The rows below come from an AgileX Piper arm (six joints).
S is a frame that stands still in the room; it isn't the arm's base.
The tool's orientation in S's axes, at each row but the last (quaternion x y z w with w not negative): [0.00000 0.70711 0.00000 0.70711]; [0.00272 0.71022 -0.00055 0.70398]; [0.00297 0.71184 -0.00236 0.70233]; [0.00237 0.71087 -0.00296 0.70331]
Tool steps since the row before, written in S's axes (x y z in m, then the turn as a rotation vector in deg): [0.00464 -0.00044 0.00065 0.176 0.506 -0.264]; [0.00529 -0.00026 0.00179 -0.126 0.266 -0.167]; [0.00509 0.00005 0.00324 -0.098 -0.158 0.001]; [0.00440 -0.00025 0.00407 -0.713 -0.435 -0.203]
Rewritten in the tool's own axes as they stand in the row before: [-0.00065 -0.00044 0.00464 0.264 0.506 0.176]; [-0.00184 -0.00023 0.00528 0.169 0.265 -0.126]; [-0.00331 0.00009 0.00505 0.000 -0.159 -0.097]; [-0.00412 -0.00022 0.00436 0.211 -0.440 -0.707]
